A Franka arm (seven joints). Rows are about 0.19 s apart.
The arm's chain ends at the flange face. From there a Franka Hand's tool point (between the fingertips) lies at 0.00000 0.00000 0.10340 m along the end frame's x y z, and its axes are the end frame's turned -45 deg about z.
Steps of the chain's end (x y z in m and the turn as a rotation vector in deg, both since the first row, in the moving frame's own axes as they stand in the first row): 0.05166, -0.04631, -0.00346, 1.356, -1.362, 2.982; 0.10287, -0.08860, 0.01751, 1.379, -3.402, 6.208; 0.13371, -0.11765, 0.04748, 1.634, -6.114, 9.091; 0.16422, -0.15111, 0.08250, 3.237, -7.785, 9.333; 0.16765, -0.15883, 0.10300, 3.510, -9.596, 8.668
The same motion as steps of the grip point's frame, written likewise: 0.06936, 0.00032, -0.00352, 1.922, -0.004, 2.982; 0.13315, 0.00387, 0.01730, 3.381, -1.430, 6.208; 0.17284, 0.00108, 0.04685, 5.479, -3.168, 9.091; 0.21836, -0.00515, 0.08138, 7.794, -3.216, 9.333; 0.22442, -0.01092, 0.10136, 9.267, -4.303, 8.668
